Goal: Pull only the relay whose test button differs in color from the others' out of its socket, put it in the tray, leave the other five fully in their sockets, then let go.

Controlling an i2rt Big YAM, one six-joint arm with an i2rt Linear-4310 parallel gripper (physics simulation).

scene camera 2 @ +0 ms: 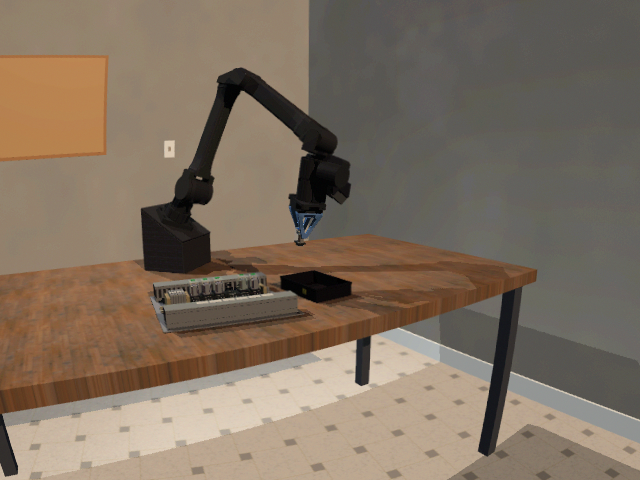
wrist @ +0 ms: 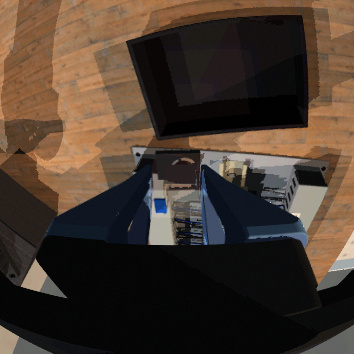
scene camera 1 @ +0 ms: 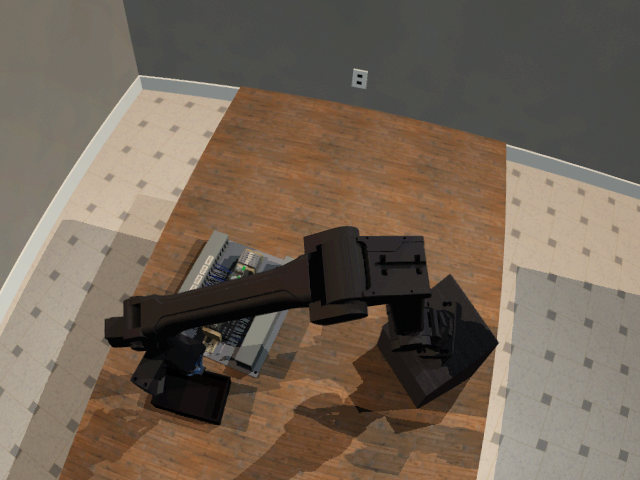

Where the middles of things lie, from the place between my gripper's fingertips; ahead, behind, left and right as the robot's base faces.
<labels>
Now: the panel plate [scene camera 1: 231, 347] 10 mm ahead of my hand, 240 mm to the right of it and 140 mm below it.
</labels>
